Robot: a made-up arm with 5 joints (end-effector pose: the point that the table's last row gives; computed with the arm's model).
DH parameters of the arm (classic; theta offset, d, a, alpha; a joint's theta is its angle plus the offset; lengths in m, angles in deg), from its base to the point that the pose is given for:
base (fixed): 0 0.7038 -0.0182 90
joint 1: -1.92 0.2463 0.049 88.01
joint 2: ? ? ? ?
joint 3: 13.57 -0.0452 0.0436 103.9
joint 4: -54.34 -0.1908 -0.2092 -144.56
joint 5: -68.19 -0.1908 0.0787 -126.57
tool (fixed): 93.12 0.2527 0 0
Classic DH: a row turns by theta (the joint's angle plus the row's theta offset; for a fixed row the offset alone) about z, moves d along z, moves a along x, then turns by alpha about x.
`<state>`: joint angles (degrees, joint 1 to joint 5).
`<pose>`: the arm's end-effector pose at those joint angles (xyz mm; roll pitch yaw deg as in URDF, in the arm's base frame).
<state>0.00 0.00 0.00 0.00 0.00</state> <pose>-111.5 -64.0 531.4 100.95 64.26 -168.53</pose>
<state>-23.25 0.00 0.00 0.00 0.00</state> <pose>-172.0 -64.0 582.2 94.96 41.27 -173.40</pose>
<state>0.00 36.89 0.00 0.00 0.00</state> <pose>28.7 -19.9 525.1 103.51 65.64 156.93</pose>
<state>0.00 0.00 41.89 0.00 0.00</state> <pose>-35.2 -64.0 483.5 -105.55 72.70 -16.87</pose>
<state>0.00 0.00 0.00 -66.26 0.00</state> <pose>-119.4 -275.5 476.3 142.78 60.23 -67.51</pose>
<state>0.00 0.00 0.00 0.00 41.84</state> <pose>-255.3 -62.5 590.3 31.84 88.63 156.25</pose>
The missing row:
joint 2: 0 0.0965 -0.0384 -88.01
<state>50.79 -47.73 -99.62 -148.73 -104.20</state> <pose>132.6 -287.4 277.0 125.25 5.94 -61.48</pose>
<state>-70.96 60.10 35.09 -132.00 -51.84</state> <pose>-85.5 -392.5 496.8 115.37 -4.61 -88.94</pose>
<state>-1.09 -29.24 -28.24 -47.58 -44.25</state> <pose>-88.4 -281.4 438.4 112.77 26.26 -116.19</pose>
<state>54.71 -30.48 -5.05 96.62 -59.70</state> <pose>152.2 -93.6 499.8 90.32 18.64 92.68</pose>
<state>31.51 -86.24 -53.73 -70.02 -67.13</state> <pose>188.9 -378.6 453.9 132.15 -11.70 -52.53</pose>
